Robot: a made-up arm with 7 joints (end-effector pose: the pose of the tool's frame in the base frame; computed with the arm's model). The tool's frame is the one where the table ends.
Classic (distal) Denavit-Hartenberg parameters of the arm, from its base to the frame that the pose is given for. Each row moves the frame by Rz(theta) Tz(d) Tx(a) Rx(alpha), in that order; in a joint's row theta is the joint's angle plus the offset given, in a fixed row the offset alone. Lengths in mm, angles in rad.
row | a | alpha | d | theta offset
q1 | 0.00 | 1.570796 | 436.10 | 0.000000
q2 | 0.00 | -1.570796 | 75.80 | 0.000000
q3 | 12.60 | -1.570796 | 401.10 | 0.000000
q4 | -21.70 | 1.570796 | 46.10 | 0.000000
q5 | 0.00 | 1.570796 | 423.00 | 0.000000
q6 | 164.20 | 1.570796 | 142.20 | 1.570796
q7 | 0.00 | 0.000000 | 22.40 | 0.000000
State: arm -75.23 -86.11 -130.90 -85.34 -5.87 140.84 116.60
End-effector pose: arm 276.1 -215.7 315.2 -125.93 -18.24 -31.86
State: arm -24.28 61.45 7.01 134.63 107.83 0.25 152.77
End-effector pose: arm 249.7 -28.1 692.2 -22.45 90.03 97.45
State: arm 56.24 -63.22 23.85 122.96 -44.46 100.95 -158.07
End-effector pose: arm 145.3 537.2 227.6 117.31 -119.28 -41.82
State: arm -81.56 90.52 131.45 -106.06 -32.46 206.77 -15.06
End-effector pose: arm -218.2 249.7 662.1 116.29 80.67 -9.73
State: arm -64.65 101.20 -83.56 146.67 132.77 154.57 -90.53
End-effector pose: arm -146.2 39.6 499.2 15.35 129.79 -49.62
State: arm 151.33 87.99 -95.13 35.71 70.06 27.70 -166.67
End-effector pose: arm 956.6 40.9 371.5 -43.00 -33.38 -157.45
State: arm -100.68 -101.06 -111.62 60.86 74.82 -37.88 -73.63
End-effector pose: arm -726.4 -415.3 421.5 -91.88 108.69 24.70
